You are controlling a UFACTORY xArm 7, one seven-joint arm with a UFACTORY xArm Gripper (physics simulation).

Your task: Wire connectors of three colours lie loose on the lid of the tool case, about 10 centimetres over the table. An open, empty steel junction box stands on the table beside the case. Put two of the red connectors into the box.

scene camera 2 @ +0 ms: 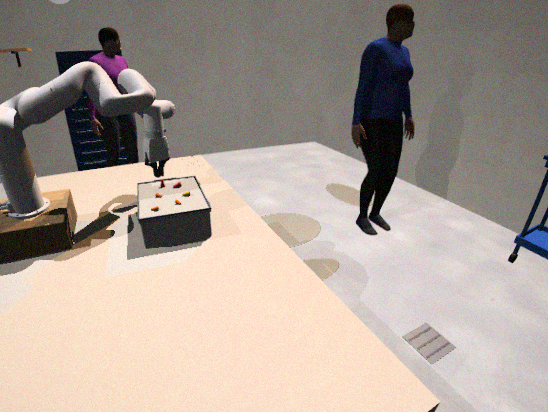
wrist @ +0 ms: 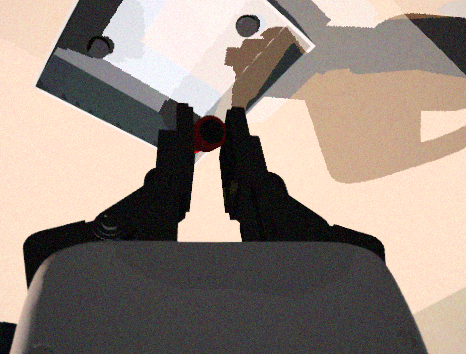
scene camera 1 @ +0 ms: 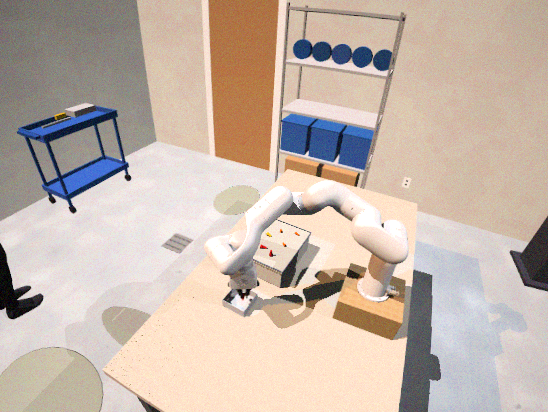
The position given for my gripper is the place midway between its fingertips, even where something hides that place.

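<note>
My gripper's visible in scene camera 2 (scene camera 2: pixel 159 176), and the wrist view has it too (wrist: pixel 206 130). There's a tool case as well, which I can see at (scene camera 2: pixel 172 223) and again at (scene camera 1: pixel 275 270), and then there's a steel junction box (wrist: pixel 127 71).
</note>
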